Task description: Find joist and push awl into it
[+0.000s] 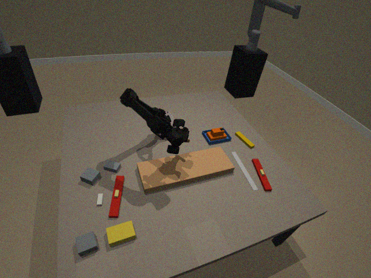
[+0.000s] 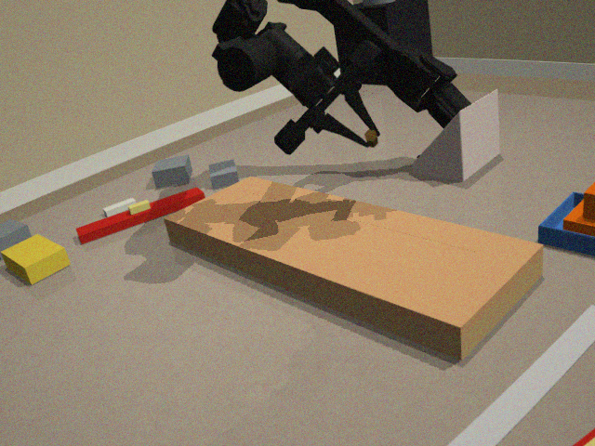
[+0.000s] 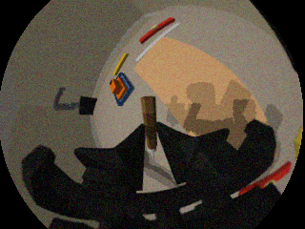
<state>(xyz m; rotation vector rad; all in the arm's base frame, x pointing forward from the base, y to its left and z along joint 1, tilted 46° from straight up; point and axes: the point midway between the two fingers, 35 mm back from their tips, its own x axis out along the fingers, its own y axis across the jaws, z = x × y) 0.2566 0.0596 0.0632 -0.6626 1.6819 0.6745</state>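
Now: gripper tip 20 mm to the left of the awl, 20 mm past it and 10 mm above it. Round my gripper tip: white strip 330 mm to the left, 200 mm ahead, 130 mm below; then blue tray 300 mm to the left, 110 mm below, 110 mm behind; then orange stud finder 310 mm to the left, 110 mm behind, 80 mm below.
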